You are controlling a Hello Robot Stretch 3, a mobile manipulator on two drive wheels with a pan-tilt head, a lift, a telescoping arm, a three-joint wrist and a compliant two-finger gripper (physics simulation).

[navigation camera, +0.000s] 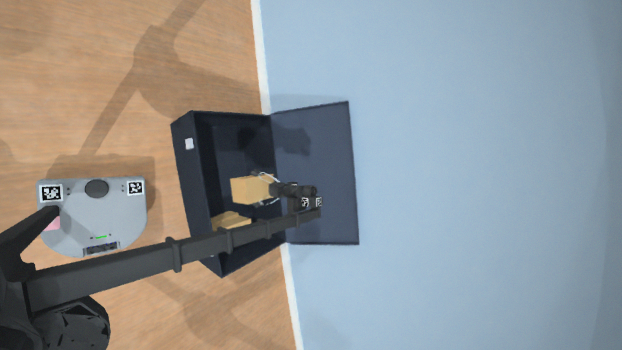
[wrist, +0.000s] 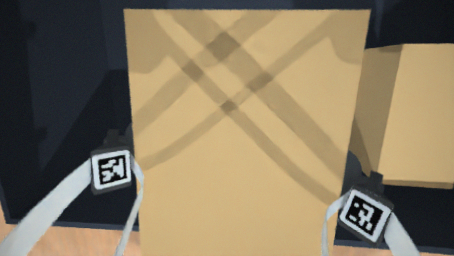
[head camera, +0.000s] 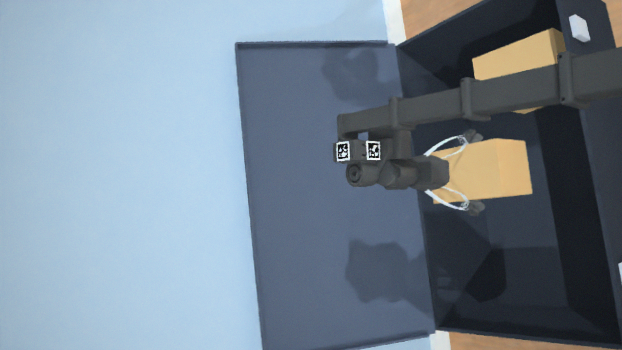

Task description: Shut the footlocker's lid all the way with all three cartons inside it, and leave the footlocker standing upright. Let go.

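Note:
The dark navy footlocker [head camera: 607, 130] [navigation camera: 189, 175] [wrist: 65, 200] is open, its lid [head camera: 300, 200] [navigation camera: 325, 165] swung back toward the blue wall. My gripper [head camera: 474, 171] [navigation camera: 257, 188] [wrist: 239, 152] is shut on a tan carton [head camera: 512, 167] [navigation camera: 242, 191] [wrist: 230, 150], one fingertip on each side, over the footlocker's interior. Another tan carton [head camera: 520, 55] [navigation camera: 230, 220] [wrist: 420, 115] lies in the footlocker, to the right in the wrist view and partly behind my arm in the head view. A third carton cannot be told apart. The held carton's underside is hidden.
My arm [head camera: 520, 95] [navigation camera: 145, 257] reaches across the footlocker and ends over the lid. White latches [head camera: 579, 28] [navigation camera: 189, 143] show on the front wall. My grey base [navigation camera: 120, 215] stands before it on the wooden floor [navigation camera: 100, 60]. The blue wall [head camera: 125, 175] [navigation camera: 475, 175] is behind.

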